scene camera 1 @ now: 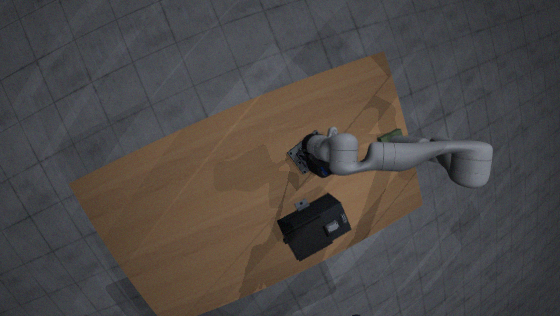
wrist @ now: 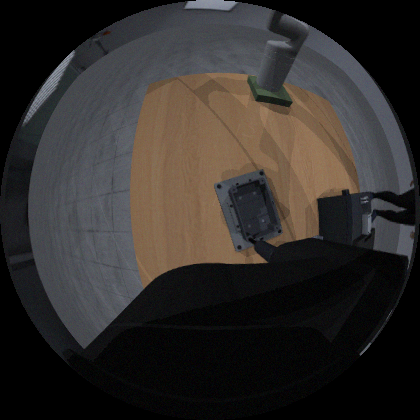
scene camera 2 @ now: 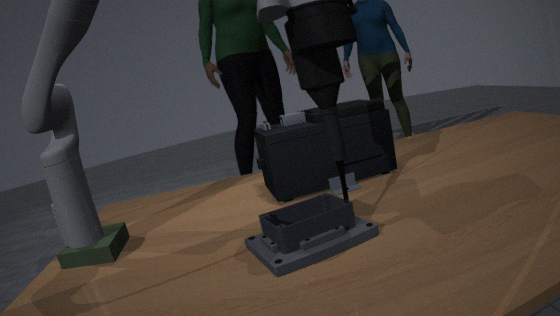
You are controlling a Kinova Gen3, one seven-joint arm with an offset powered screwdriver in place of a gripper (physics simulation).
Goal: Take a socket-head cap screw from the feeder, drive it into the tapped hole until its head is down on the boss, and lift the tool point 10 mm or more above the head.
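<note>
My screwdriver's tool point (scene camera 2: pixel 346 200) (wrist: pixel 251 240) is down at one corner of the open grey box, at its rim; whether it touches there is too small to tell. No screw can be made out at the tip, and the tapped hole under it is hidden. The open box (scene camera 2: pixel 315 229) (wrist: pixel 270 207) stands upright on a grey base plate (scene camera 2: pixel 290 266) (wrist: pixel 226 210) (scene camera 1: pixel 295 153). In scene camera 1 the arm covers most of the box and the tip. The black feeder (scene camera 1: pixel 310 232) (scene camera 2: pixel 300 167) (wrist: pixel 334 215) stands apart from the box, with a small metal bracket (scene camera 1: pixel 301 204) (scene camera 2: pixel 336 185) at its side.
The arm (scene camera 1: pixel 395 156) (scene camera 2: pixel 70 200) (wrist: pixel 275 65) rises from a green base block (scene camera 1: pixel 390 135) (scene camera 2: pixel 92 256) (wrist: pixel 272 98) at the edge of the wooden table (scene camera 1: pixel 175 200) (scene camera 2: pixel 200 295) (wrist: pixel 170 150). Two people (scene camera 2: pixel 240 30) (scene camera 2: pixel 375 30) stand behind the feeder. Shadows cross the table.
</note>
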